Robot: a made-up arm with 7 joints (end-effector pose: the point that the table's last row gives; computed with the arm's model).
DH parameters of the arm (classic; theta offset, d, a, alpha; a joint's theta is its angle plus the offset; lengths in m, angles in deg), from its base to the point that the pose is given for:
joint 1: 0 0.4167 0 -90
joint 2: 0 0 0 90
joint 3: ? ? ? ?
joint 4: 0 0 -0.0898 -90
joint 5: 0 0.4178 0 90
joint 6: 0 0 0.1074 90
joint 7: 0 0 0 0
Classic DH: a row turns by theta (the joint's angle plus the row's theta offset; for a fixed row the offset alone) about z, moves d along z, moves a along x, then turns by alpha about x.
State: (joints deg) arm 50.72 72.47 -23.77 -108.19 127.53 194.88 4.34
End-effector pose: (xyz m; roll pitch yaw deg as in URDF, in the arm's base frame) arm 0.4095 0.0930 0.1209 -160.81 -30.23 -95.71
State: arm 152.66 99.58 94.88 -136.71 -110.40 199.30 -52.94
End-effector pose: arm -0.2594 -0.2789 0.5279 60.21 -15.37 33.75
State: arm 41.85 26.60 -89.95 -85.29 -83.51 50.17 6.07
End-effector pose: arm 0.4815 -0.3291 0.8460 76.44 -21.96 -83.24
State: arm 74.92 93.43 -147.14 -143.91 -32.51 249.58 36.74
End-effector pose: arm 0.2451 0.0952 0.6989 64.63 -8.20 92.15
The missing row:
joint 3: 0 0.3233 0.0745 90
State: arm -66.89 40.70 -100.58 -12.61 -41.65 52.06 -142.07
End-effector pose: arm 0.0663 -0.4974 1.0857 144.84 78.45 -82.62
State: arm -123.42 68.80 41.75 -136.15 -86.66 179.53 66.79
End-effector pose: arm 0.2125 -0.3477 0.2133 -138.41 1.58 -78.43
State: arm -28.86 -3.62 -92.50 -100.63 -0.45 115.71 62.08
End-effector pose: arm -0.3347 -0.5061 0.7768 -165.30 -4.10 175.69
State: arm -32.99 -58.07 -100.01 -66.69 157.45 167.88 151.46
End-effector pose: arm -0.6587 -0.1296 0.5716 -25.67 -74.23 51.60
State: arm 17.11 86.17 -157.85 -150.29 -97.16 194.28 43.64
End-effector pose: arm 0.0685 -0.2112 0.6890 74.20 -7.68 -46.33
